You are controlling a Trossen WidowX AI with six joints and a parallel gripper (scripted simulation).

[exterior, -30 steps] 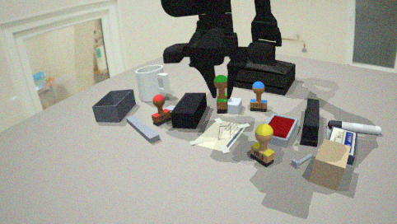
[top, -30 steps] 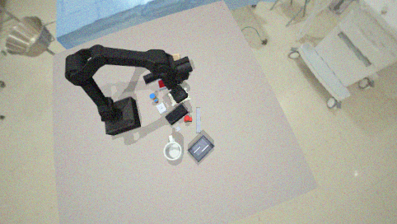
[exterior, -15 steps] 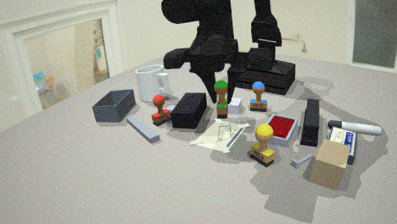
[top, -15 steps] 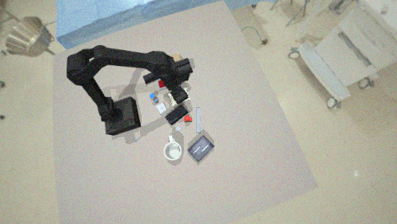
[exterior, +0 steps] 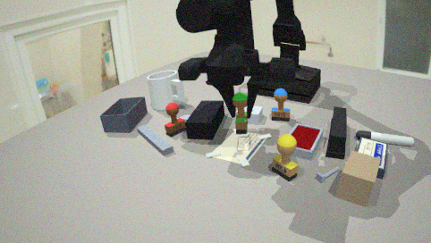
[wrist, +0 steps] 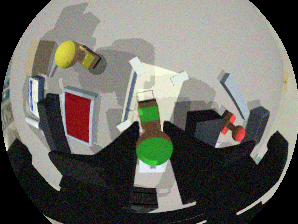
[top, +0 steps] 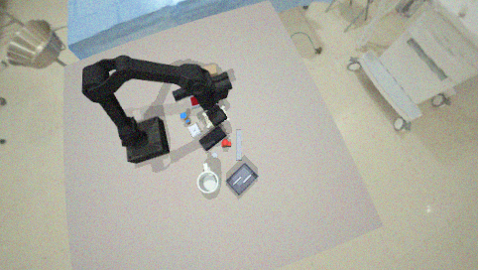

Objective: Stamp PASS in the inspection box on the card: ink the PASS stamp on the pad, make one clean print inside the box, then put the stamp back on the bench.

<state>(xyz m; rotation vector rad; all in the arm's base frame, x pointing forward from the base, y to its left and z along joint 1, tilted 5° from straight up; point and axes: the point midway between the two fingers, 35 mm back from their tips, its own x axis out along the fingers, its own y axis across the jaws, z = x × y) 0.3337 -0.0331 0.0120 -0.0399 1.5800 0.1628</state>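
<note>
Now: gripper tip 60 mm above the cream card. From my gripper tip the other things lie so: green-knobbed stamp right at my gripper tip; then black block 50 mm behind, 100 mm to the right, 40 mm below; then yellow-knobbed stamp 60 mm ahead, 90 mm to the left, 30 mm below.
</note>
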